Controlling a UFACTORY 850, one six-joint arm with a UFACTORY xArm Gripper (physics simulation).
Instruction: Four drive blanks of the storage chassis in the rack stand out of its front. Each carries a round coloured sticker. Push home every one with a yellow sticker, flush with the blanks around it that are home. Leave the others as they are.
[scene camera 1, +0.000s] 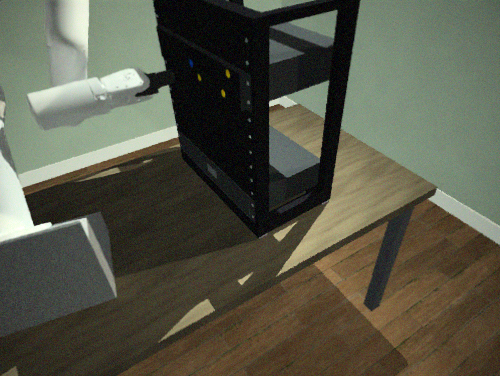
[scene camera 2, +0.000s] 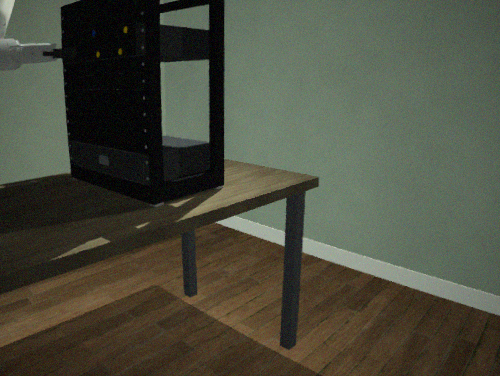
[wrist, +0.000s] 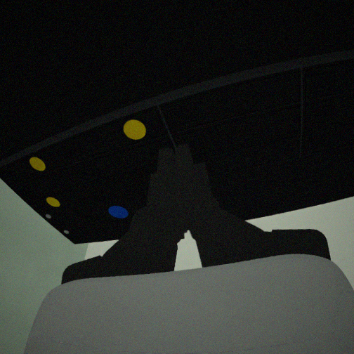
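Observation:
The storage chassis (scene camera 1: 212, 86) (scene camera 2: 109, 42) is very dark in the upper rack (scene camera 1: 260, 130) (scene camera 2: 155, 105). Its upper row shows a blue sticker (scene camera 1: 191, 63) (scene camera 2: 93, 33) (wrist: 118, 212) and a yellow sticker (scene camera 1: 228, 73) (scene camera 2: 125, 30) (wrist: 53, 202). Below are a left yellow sticker (scene camera 1: 199, 77) (scene camera 2: 98, 54) (wrist: 134, 129) and a right yellow sticker (scene camera 1: 223, 93) (scene camera 2: 120, 51) (wrist: 37, 163). How far each blank stands out cannot be told. My gripper (scene camera 1: 172, 77) (scene camera 2: 61, 53) (wrist: 180, 165) is shut and empty, at the chassis front, left of all the stickers in both scene views. Fingertip contact is unclear.
The rack stands on a wooden table (scene camera 1: 380, 175) (scene camera 2: 270, 177). A lower unit (scene camera 1: 212, 171) (scene camera 2: 103, 160) sits in the rack's bottom. A grey block (scene camera 1: 50, 275) stands at the left in scene camera 1. A green wall (scene camera 1: 425, 100) (scene camera 2: 350, 125) is behind.

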